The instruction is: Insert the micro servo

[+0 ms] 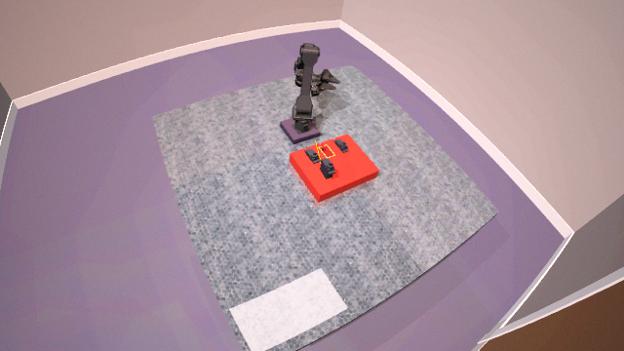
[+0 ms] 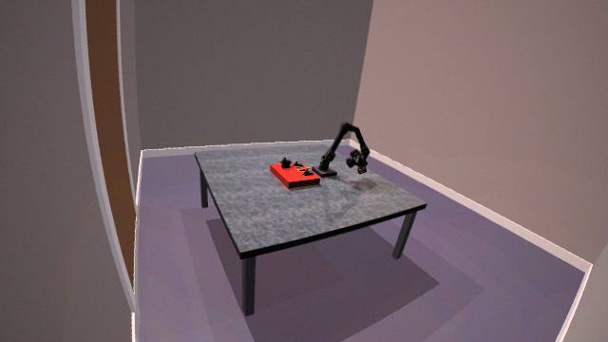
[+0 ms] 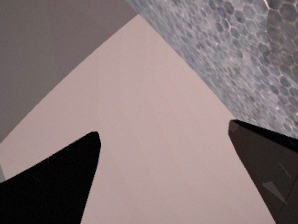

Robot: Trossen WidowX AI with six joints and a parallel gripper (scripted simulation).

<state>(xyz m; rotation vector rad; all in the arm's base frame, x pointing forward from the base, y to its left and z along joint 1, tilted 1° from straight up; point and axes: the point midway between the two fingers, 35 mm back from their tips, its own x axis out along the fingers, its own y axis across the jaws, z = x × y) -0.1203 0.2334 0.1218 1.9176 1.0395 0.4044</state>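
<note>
Now: gripper tip 400 mm short of the red deck, 250 mm to the left of it and 120 mm above it.
</note>
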